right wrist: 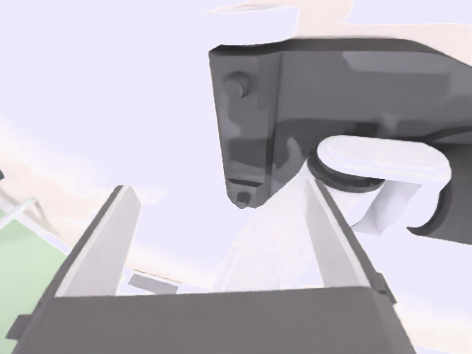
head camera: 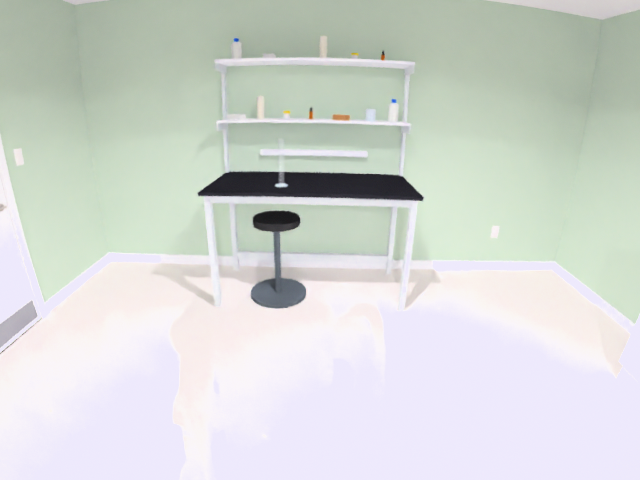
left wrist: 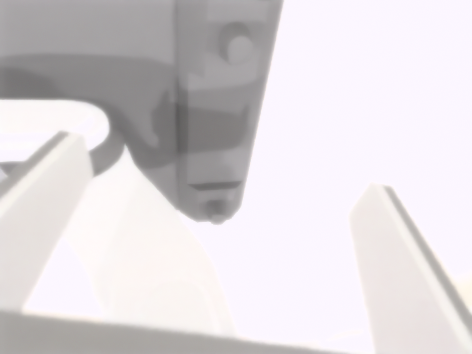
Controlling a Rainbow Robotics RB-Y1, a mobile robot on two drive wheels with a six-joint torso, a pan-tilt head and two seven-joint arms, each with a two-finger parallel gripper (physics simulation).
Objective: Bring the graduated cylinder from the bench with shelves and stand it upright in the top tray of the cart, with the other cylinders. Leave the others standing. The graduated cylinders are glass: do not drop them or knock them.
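Frame: origin at the robot's base, x ahead, y left, z up, level; centimetres.
Seen in the pictures: left gripper, fingertip midpoint: [left wrist: 228, 177]; right gripper, fingertip midpoint: [right wrist: 220, 192].
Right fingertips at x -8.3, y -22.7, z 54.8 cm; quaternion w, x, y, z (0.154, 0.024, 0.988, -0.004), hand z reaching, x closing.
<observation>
A point is followed by its place in that frame.
The clear graduated cylinder [head camera: 281, 162] @(x 231.9, y 49.2, z 108.6 cm) stands upright on the black top of the bench with shelves [head camera: 341, 186], left of the bench's middle, in the head view. The cart and its cylinders do not show in the head view. My left gripper [left wrist: 228, 177] @(x -8.3, y 23.9, z 54.7 cm) is open and empty in the left wrist view. My right gripper [right wrist: 220, 192] @(x -8.3, y -22.7, z 54.8 cm) is open and empty in the right wrist view. Both grippers are far from the bench and do not show in the head view.
A stool [head camera: 276, 221] with a black seat stands in front of the bench, left of its middle. Two shelves above the bench top hold bottles and small containers. A white bar [head camera: 330, 153] @(x 286.2, y 18.5, z 108.6 cm) runs behind the cylinder. A door [head camera: 18, 279] @(x 155.8, y 231.6, z 39.3 cm) is at the far left.
</observation>
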